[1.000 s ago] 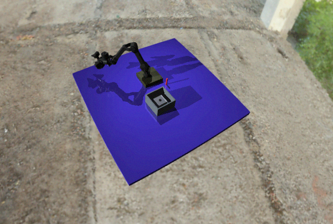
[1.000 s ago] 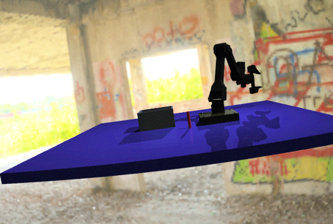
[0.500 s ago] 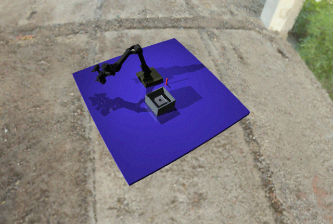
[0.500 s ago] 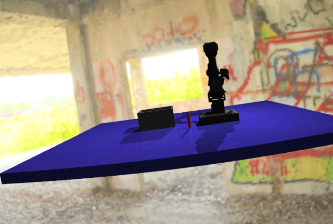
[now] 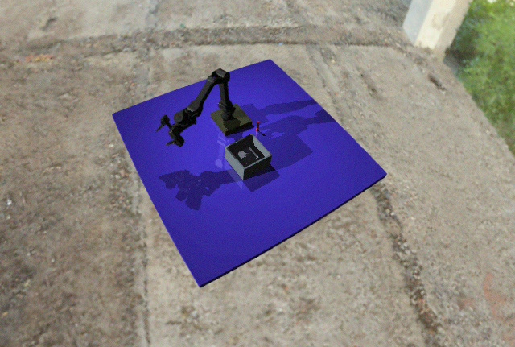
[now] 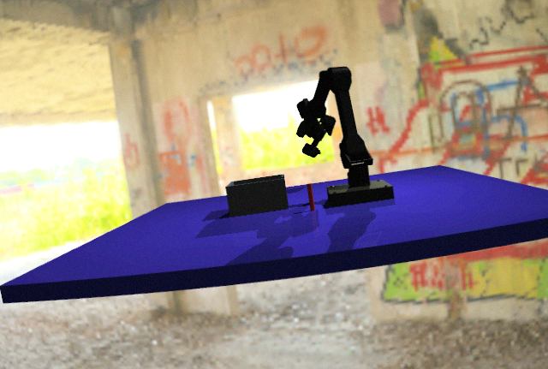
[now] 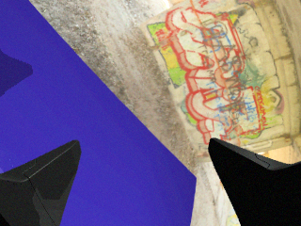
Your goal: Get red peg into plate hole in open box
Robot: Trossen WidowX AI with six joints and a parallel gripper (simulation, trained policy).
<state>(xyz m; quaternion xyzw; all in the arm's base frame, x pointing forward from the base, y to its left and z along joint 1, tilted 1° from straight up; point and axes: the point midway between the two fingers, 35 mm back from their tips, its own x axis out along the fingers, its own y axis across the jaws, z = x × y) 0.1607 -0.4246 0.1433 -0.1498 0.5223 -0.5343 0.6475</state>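
My gripper tip is now 60 cm to the right of the red peg, 13 cm above it and 1 cm past it. The rest, counted from my gripper tip: grey box: 45 cm to the left, 19 cm ahead, 15 cm below; plate: 45 cm to the left, 19 cm ahead, 13 cm below.
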